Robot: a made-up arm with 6 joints. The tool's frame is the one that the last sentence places.
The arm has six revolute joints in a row. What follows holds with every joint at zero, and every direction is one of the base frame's. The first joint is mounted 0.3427 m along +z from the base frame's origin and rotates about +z. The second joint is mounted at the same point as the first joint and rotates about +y. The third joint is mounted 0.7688 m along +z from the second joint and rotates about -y. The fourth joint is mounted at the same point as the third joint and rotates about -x. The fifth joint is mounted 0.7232 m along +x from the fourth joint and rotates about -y. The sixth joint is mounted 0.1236 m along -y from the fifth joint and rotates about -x. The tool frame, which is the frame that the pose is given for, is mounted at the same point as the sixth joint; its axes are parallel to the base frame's.
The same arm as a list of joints. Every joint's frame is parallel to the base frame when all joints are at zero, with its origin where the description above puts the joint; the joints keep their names.
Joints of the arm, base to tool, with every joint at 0 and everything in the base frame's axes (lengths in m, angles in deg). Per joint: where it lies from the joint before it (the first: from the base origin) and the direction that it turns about. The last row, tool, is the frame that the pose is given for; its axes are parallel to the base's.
joint 1: offset 0 0 0.3427 axis 0 0 1
joint 2: offset 0 0 0 axis 0 1 0
joint 3: offset 0 0 0.7688 axis 0 -1 0
joint 4: offset 0 0 0 axis -1 0 0
joint 5: offset 0.7232 0 0 axis 0 -1 0
joint 6: offset 0 -0.1236 0 axis -1 0 0
tool: offset 0 0 0

